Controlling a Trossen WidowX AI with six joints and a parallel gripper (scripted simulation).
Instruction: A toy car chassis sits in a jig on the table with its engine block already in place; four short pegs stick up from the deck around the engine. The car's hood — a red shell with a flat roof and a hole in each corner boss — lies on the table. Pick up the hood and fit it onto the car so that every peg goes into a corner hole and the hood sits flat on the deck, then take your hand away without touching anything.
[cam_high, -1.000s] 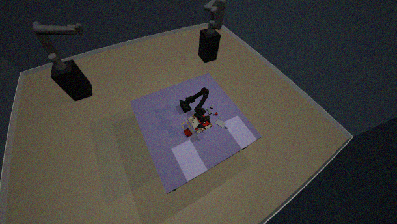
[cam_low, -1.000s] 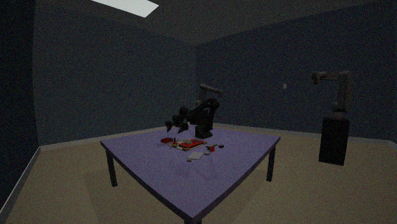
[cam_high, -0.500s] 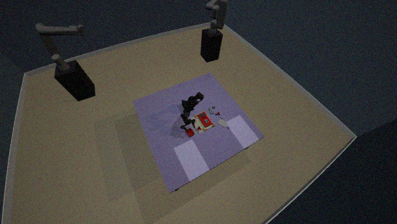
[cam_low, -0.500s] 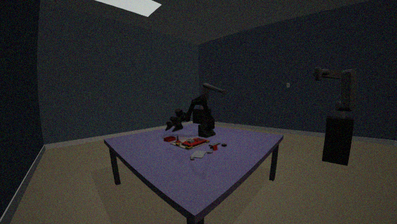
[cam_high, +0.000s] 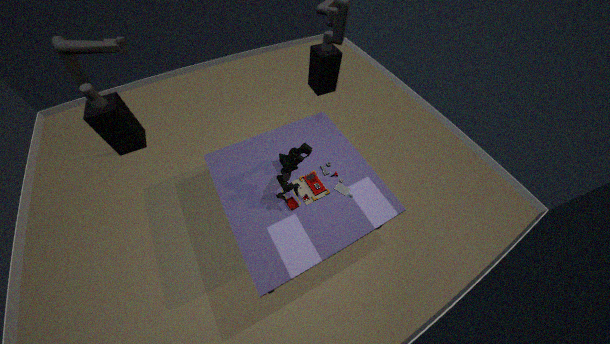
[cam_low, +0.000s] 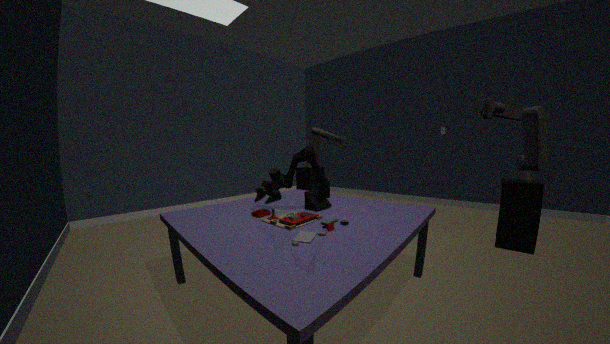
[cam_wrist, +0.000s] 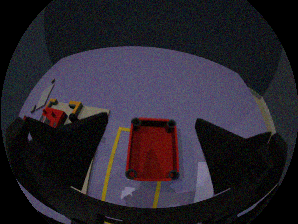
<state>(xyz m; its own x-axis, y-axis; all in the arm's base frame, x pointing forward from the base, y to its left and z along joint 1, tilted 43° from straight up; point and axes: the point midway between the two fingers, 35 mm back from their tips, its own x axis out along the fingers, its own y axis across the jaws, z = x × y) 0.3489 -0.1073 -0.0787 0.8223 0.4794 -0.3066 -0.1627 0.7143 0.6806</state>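
The red hood lies 7 cm below my gripper tip, 1 cm to the right of it and 1 cm behind it. From my gripper tip the other things lie so: grey flat plate 43 cm to the left, 8 cm below, 4 cm ahead; jig 21 cm to the left, 8 cm behind, 7 cm below.
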